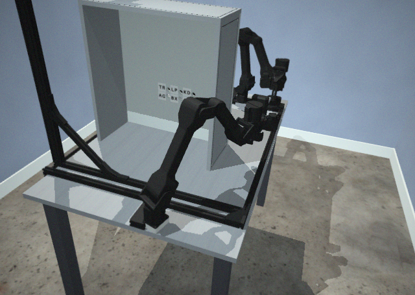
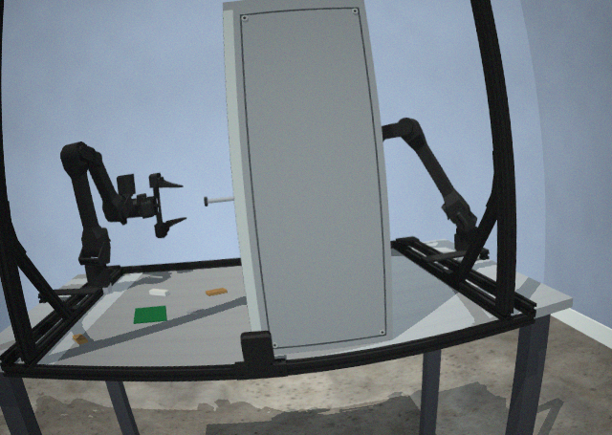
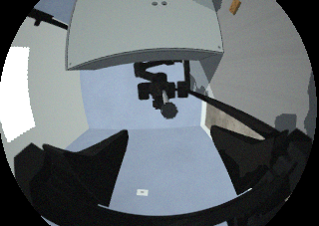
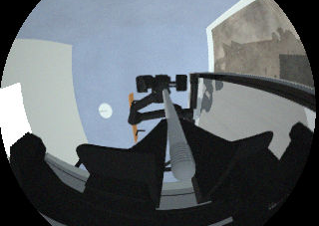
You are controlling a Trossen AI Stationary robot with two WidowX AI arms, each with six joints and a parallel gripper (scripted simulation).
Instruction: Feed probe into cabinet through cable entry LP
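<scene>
My left hand is 20 cm to the left of the rod. The rest, counted from my left hand: white block: 24 cm behind, 20 cm below, 2 cm to the left; then green patch: 41 cm behind, 20 cm below, 1 cm to the left; then LP label: 40 cm behind, 25 cm to the right, 1 cm above.
The rod is 8 cm to the left of my right hand. From my right hand the other things lie so: white block: 30 cm to the left, 24 cm behind, 19 cm below; green patch: 41 cm behind, 29 cm to the left, 20 cm below; LP label: 39 cm behind, 3 cm to the left, 2 cm above.
</scene>
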